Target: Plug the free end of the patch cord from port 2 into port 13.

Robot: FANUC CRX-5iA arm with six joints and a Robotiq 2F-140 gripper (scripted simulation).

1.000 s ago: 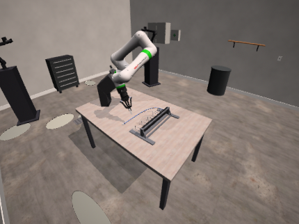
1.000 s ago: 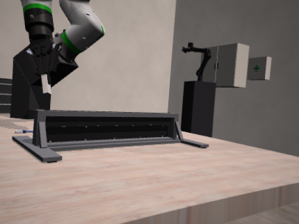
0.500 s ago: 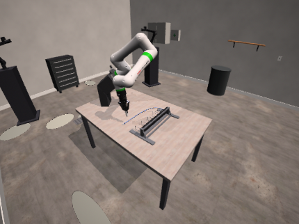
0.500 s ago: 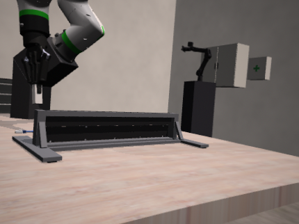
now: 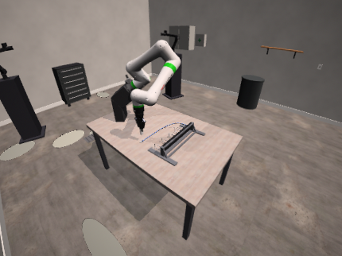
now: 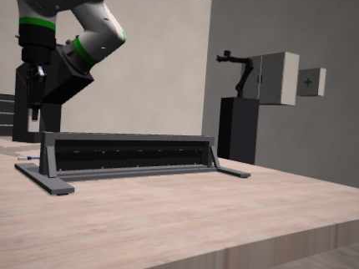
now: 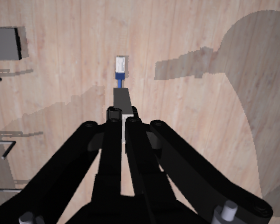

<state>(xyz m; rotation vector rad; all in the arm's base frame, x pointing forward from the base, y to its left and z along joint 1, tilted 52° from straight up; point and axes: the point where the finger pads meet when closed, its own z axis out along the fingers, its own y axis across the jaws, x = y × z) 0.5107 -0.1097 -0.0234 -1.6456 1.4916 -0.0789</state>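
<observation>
Now: hand 1 cm short of the pale plug, 2 cm to the left of it and 11 cm above it.
</observation>
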